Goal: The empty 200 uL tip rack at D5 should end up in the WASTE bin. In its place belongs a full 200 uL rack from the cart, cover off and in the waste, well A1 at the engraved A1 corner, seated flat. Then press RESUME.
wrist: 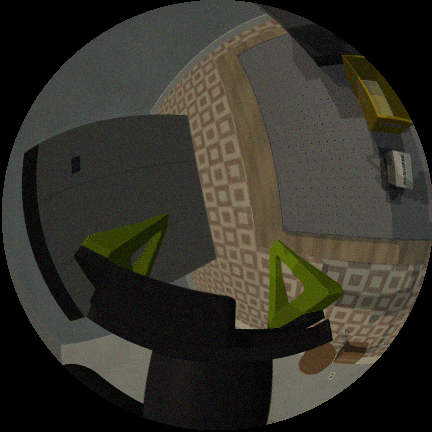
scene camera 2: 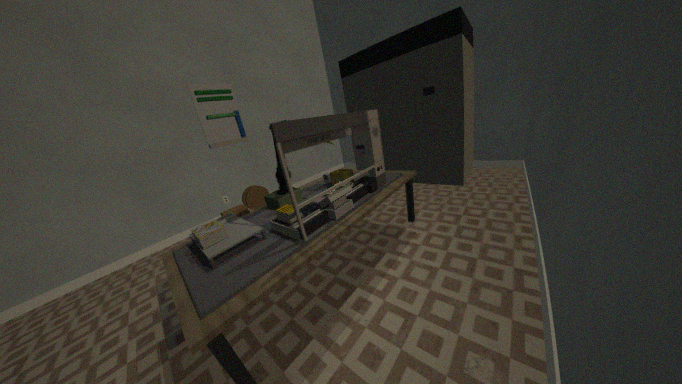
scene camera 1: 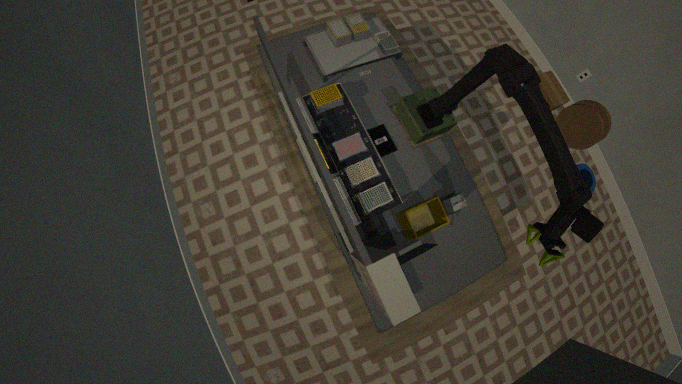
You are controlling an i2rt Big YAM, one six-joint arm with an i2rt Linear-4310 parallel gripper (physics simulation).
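Places are measured from the arm's base along level axes (x ahead, y left, z up), in centimetres.
Pixels of known places: gripper, fingertip midpoint: (wrist: 222, 233) (scene camera 2: 337, 140) (scene camera 1: 533, 254); arm's base, origin of the base link: (scene camera 2: 285, 191) (scene camera 1: 429, 115).
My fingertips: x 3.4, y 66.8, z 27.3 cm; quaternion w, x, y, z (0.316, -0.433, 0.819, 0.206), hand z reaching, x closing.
Note:
Ahead of a thing's pixels: the offset from my fingertips to its top centre.
My gripper (scene camera 1: 535, 254) (wrist: 222, 233) is open and empty, beyond the table's right edge in scene view 1. The deck holds a yellow-topped rack @(dx +38.0, dy -91.9, dz -24.2 cm) (scene camera 1: 326, 95), a pink-topped labware @(dx +37.4, dy -67.1, dz -28.9 cm) (scene camera 1: 350, 146), a beige rack @(dx +37.1, dy -54.7, dz -28.9 cm) (scene camera 1: 362, 171) and a pale grey rack @(dx +36.7, dy -42.3, dz -27.2 cm) (scene camera 1: 375, 196); I cannot read which slot is D5. The yellow bin @(dx +21.6, dy -26.1, dz -22.7 cm) (scene camera 1: 407, 228) (wrist: 390, 124) has a pale, flat thing inside. A small white labelled box @(dx +4.2, dy -25.7, dz -25.8 cm) (scene camera 1: 457, 202) (wrist: 400, 170) stands beside it; its text is unreadable. The white cart @(dx +11.2, dy -121.0, dz -29.6 cm) (scene camera 1: 325, 55) (scene camera 2: 240, 236) bears two racks @(dx +16.7, dy -127.7, dz -23.1 cm) (scene camera 1: 339, 31) @(dx +5.9, dy -127.9, dz -23.1 cm) (scene camera 1: 357, 26) and a clear grey box @(dx -5.1, dy -114.5, dz -27.1 cm) (scene camera 1: 386, 42).
The arm's green base (scene camera 1: 417, 125) stands by the table's long edge. A black labelled block @(dx +21.1, dy -66.2, dz -34.8 cm) (scene camera 1: 382, 140) lies beside the deck. A white tower @(dx +52.4, dy -19.7, dz +19.7 cm) (scene camera 1: 394, 289) stands at the table's near end. A large dark cabinet (scene camera 2: 407, 110) (wrist: 120, 190) stands beyond the table. A brown round stool (scene camera 1: 582, 124) is behind the arm.

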